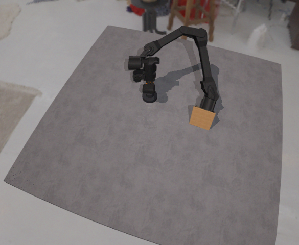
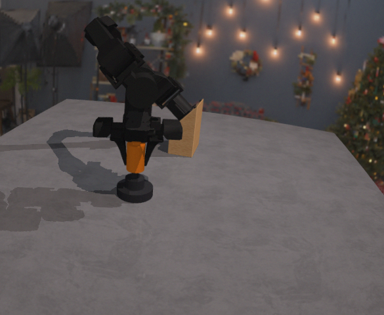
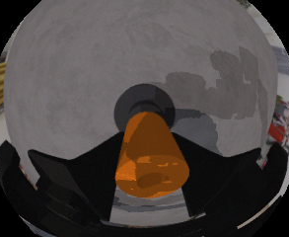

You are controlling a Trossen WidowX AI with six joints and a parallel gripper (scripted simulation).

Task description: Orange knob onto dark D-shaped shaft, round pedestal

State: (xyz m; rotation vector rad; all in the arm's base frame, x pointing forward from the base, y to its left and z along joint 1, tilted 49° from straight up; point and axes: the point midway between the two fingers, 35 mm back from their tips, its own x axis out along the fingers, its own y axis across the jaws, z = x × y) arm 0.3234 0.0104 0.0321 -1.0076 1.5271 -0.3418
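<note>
The dark round pedestal lies 4 cm below my gripper tip. Round my gripper tip: orange knob 2 cm above.
</note>
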